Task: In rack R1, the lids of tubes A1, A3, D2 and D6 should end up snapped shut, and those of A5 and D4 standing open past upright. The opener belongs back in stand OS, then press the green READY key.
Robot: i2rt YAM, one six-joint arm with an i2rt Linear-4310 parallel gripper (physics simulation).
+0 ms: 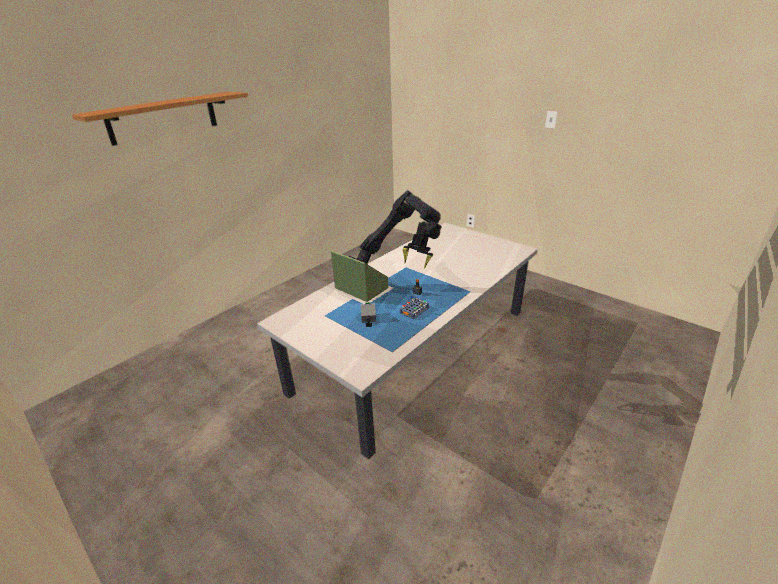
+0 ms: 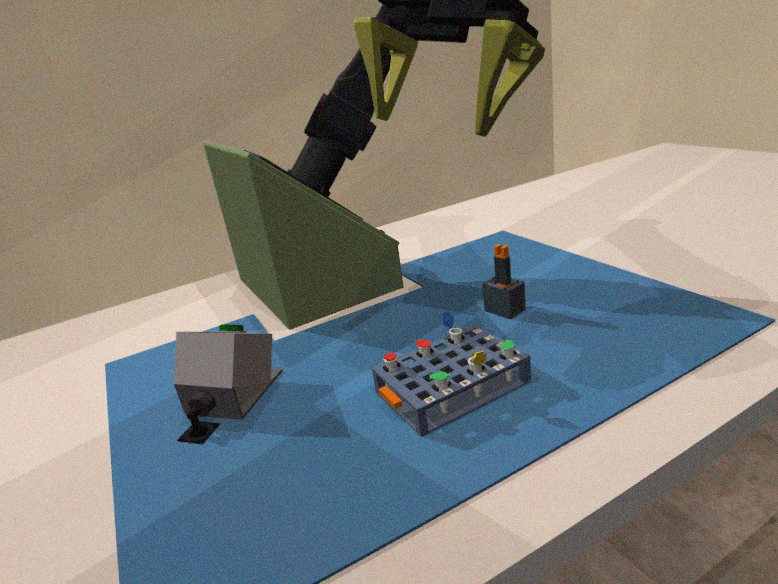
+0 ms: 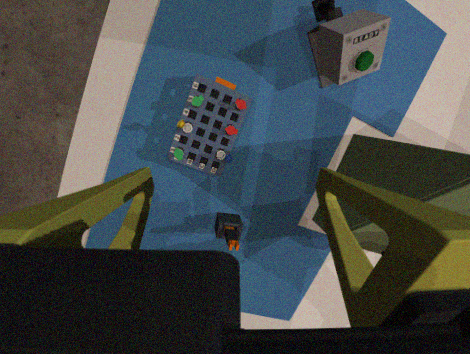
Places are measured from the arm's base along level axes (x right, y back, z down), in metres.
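Pixels of known places: gripper, between the fingertips: [image 1: 414, 266] [image 2: 428, 127] [image 3: 234, 176]; arm's base, origin of its link: [image 1: 360, 264] [image 2: 303, 192].
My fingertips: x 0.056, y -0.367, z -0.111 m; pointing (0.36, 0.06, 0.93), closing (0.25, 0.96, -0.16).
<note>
For each thing: its middle in the pictures, then the offset to it from my fingertips. "spot": a spot on its surface instead. Level surfaces: height alone.
- Rack R1, middle of its body: [image 2: 446, 364] [image 3: 210, 125] [image 1: 413, 306] dz +0.221, dx +0.012, dy -0.004 m
- A1, middle of its body: [image 2: 507, 347] [image 3: 178, 153] dz +0.210, dx -0.036, dy -0.040 m
- A5, middle of its body: [image 2: 440, 378] [image 3: 197, 101] dz +0.210, dx +0.041, dy -0.029 m
- D4, middle of its body: [image 2: 423, 345] [image 3: 231, 130] dz +0.210, dx +0.014, dy +0.026 m
- D6, middle of its body: [image 2: 390, 358] [image 3: 240, 104] dz +0.208, dx +0.052, dy +0.030 m
- A3's yellow lid, middle of its body: [image 2: 478, 357] [image 3: 181, 124] dz +0.200, dx +0.006, dy -0.043 m
- D2's blue lid, middle of its body: [image 2: 449, 321] [image 3: 227, 158] dz +0.200, dx -0.025, dy +0.029 m
- opener, middle of its body: [image 2: 502, 276] [image 3: 230, 233] dz +0.204, dx -0.146, dy +0.065 m
- grey key box, a spot on its surface: [image 2: 204, 357] [image 1: 368, 309] spot: dz +0.187, dx +0.194, dy +0.146 m
- blue mat, height of its surface: dz +0.250 m
- small black fitting, a spot on its surface: [image 2: 199, 429] spot: dz +0.244, dx +0.225, dy +0.121 m
- white table, height of its surface: dz +0.252 m
Rack R1 [image 1: 409, 313] [image 2: 422, 419] [image 3: 225, 83] stands on the blue mat. The green lids of A1 [image 2: 507, 345] [image 3: 178, 153] and A5 [image 2: 439, 376] [image 3: 197, 101], and the red lids of D4 [image 2: 422, 344] [image 3: 231, 130] and D6 [image 2: 390, 357] [image 3: 241, 104], lie over their tubes; whether snapped I cannot tell. A3's yellow lid [image 2: 478, 357] [image 3: 180, 124] and D2's blue lid [image 2: 447, 319] [image 3: 229, 157] stand open. The opener [image 2: 502, 270] [image 3: 232, 236] is upright in stand OS [image 2: 504, 302] [image 3: 228, 220]. The green READY key [image 2: 231, 327] [image 3: 364, 60] shows. My gripper [image 1: 415, 265] [image 2: 431, 126] [image 3: 234, 176] is open and empty, high above the stand.
The grey key box [image 1: 368, 312] [image 2: 204, 357] [image 3: 361, 56] stands on the blue mat [image 2: 251, 502], with a small black fitting [image 2: 199, 429] beside it. A tall green wedge-shaped block [image 1: 351, 276] [image 2: 326, 264] [image 3: 400, 155] stands by the arm's base. The white table [image 1: 326, 352] extends around the mat.
</note>
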